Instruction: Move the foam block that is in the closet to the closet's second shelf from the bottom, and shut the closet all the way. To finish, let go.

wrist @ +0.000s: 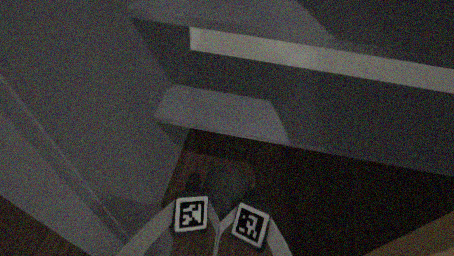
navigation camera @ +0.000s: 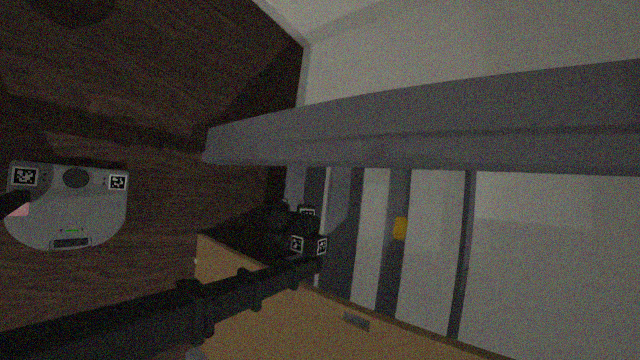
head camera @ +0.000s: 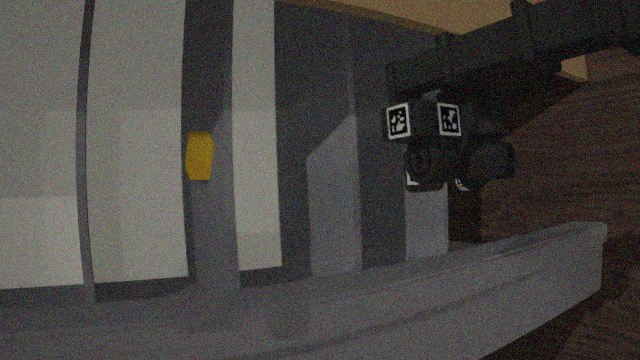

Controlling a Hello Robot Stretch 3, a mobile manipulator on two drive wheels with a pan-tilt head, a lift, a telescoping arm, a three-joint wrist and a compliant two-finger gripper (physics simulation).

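Where they show: gripper, fingertip midpoint: (wrist: pixel 226 184); robot's base at its link origin: (navigation camera: pixel 76 177).
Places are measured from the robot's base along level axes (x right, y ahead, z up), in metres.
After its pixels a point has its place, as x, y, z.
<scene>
The yellow foam block (head camera: pixel 199 156) @[0.958, -0.092, 1.046] (navigation camera: pixel 400 228) @[0.957, -0.093, 1.046] lies in the open grey closet, on the third shelf (head camera: pixel 215 235) @[0.966, 0.079, 1.016] from the bottom. The second shelf (head camera: pixel 334 210) @[0.960, 0.043, 0.712] from the bottom bears nothing visible; the lowest shelf (head camera: pixel 427 222) @[0.947, 0.101, 0.407] (wrist: pixel 222 110) @[0.956, 0.032, 0.407] is nearest the floor. A tan panel with a small grey handle, apparently the closet's door (navigation camera: pixel 280 320) @[0.550, -0.456, 0.746], stands open. My gripper (head camera: pixel 433 172) (navigation camera: pixel 295 220) (wrist: pixel 226 184) @[0.532, -0.020, 0.738] is shut and empty, low by the closet's bottom end, well below the block. In the head view the wrist hides its fingertips.
The closet's grey side (head camera: pixel 500 285) @[0.555, 0.210, 0.584] (navigation camera: pixel 400 110) @[0.557, 0.286, 1.109] runs along the opening opposite the tan panel. My dark arm (head camera: pixel 500 45) @[0.226, -0.100, 1.019] (navigation camera: pixel 225 295) @[0.149, -0.088, 1.021] reaches past the tan panel. My base (navigation camera: pixel 75 215) @[0.008, -0.134, 0.160] stands on the brown wooden floor (navigation camera: pixel 150 210) @[0.298, -0.144, 0.001]. A pale wall (navigation camera: pixel 450 45) @[1.318, 1.008, 1.226] rises beyond the closet.
</scene>
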